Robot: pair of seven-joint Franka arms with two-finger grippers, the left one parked.
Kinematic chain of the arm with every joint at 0, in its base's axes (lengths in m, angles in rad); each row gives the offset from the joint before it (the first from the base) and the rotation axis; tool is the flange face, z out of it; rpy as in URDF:
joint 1: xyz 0 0 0.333 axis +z
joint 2: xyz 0 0 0 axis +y
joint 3: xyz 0 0 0.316 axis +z
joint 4: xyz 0.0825 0 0 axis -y
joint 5: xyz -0.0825 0 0.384 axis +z
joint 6: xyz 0 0 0 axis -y
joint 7: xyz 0.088 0 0 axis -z
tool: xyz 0 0 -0.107 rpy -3.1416 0 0
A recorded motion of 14 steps. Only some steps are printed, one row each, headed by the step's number.
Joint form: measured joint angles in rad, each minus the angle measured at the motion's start. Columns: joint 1, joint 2, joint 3, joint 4, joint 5, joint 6, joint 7.
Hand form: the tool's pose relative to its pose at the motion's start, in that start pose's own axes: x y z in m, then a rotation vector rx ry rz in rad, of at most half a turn. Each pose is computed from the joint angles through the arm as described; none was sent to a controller.
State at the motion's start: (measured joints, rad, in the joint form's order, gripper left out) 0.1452 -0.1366 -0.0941 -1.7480 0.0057 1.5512 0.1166
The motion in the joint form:
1: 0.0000 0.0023 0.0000 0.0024 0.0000 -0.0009 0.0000
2: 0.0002 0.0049 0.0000 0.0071 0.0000 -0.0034 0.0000
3: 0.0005 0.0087 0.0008 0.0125 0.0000 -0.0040 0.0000
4: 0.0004 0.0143 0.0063 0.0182 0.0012 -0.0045 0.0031
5: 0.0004 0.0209 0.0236 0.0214 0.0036 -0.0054 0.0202
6: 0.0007 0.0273 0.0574 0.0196 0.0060 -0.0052 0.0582
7: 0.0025 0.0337 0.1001 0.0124 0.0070 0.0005 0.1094
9: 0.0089 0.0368 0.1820 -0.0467 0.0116 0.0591 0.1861
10: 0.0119 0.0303 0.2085 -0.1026 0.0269 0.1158 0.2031
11: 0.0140 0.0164 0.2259 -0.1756 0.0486 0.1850 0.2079
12: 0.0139 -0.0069 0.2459 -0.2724 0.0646 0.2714 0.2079
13: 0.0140 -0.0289 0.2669 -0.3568 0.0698 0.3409 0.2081
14: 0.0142 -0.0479 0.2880 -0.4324 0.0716 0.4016 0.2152
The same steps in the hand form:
1: 0.0006 -0.0001 0.0001 -0.0003 -0.0008 0.0000
2: 0.0012 -0.0003 -0.0006 -0.0006 -0.0011 -0.0001
3: 0.0023 -0.0011 -0.0013 -0.0010 -0.0001 -0.0012
4: 0.0037 -0.0045 -0.0011 -0.0014 -0.0004 -0.0033
5: 0.0044 -0.0144 0.0008 -0.0032 -0.0046 -0.0031
6: 0.0034 -0.0332 0.0051 -0.0085 -0.0122 0.0014
7: 0.0010 -0.0573 0.0117 -0.0171 -0.0191 0.0090
9: -0.0067 -0.1042 0.0377 -0.0287 -0.0211 -0.0004
10: -0.0110 -0.1203 0.0568 -0.0176 -0.0178 -0.0099
11: -0.0168 -0.1304 0.0792 0.0008 -0.0143 -0.0185
12: -0.0264 -0.1379 0.1071 0.0119 -0.0057 -0.0295
13: -0.0377 -0.1439 0.1313 0.0100 0.0012 -0.0433
14: -0.0494 -0.1489 0.1537 0.0036 0.0065 -0.0514

